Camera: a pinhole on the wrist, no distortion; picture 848 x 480 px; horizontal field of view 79.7 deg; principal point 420.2 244.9 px. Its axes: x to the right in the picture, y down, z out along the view. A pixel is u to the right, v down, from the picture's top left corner.
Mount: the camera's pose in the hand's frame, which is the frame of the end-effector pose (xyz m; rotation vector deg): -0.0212 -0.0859 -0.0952 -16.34 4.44 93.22
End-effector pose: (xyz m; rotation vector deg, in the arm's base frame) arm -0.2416 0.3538 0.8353 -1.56 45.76 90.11
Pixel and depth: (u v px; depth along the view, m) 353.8 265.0 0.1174
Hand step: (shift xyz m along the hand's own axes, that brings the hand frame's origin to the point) -0.0411 -0.0751 0.0211
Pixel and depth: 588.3 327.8 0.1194
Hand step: -0.0588 -0.0226 0.0086
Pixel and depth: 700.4 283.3 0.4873
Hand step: -0.1380 0.2804 0.3088
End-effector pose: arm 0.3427 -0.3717 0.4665 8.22 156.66 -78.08
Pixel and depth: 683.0 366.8 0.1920
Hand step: -0.0981 0.0495 0.0617
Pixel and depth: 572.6 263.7 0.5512
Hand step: -0.1253 0.1954 0.3963
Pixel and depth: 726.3 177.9 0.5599
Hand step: -0.0419 0.3721 0.3766
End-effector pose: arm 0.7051 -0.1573 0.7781 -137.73 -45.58 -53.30
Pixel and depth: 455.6 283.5 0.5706
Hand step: -0.1443 0.0758 0.4412
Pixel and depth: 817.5 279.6 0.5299
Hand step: -0.1506 0.4315 0.3165
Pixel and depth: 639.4 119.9 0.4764
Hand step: 0.0191 0.2289 0.3317
